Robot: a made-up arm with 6 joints.
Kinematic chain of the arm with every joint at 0, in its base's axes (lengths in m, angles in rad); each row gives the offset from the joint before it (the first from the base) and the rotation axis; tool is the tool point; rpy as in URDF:
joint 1: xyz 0 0 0.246 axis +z
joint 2: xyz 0 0 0 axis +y
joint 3: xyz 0.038 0 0.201 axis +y
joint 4: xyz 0.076 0 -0.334 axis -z
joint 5: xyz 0 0 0 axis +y
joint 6: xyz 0.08 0 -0.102 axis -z
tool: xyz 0 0 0 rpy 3.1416 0 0
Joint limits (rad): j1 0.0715..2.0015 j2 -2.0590..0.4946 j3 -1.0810..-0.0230 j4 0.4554..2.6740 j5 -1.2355..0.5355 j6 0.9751..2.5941
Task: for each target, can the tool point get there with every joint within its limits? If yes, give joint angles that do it. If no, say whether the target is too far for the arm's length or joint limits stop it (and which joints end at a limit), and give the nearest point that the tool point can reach.
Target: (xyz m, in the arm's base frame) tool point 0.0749 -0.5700 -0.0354
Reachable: no: joint limits stop it (at a limit: joint 1, joint 2) | nearest point 0.0606 -0.1234 0.0466 | short by 0.454 m
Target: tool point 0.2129 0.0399 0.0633
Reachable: yes | joints 0.6614 0.2154 -0.4789 2.1441 -0.4813 2.4725
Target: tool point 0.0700 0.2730 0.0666
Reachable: yes | joints 1.4496 -0.0450 -0.4364 2.2708 0.2878 2.0946
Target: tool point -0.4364 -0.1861 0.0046
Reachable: no: joint limits stop it (at a limit: joint 1, joint 2, joint 3, joint 4) | nearest point -0.0700 -0.0540 0.0534 | short by 0.393 m
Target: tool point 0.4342 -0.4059 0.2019
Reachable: no: joint limits stop it (at a limit: joint 1, joint 3) | nearest point 0.3972 -0.1014 0.2036 | short by 0.307 m
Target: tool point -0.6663 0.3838 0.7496
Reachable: no: too far | nearest point -0.1538 0.3524 0.5548 | short by 0.549 m
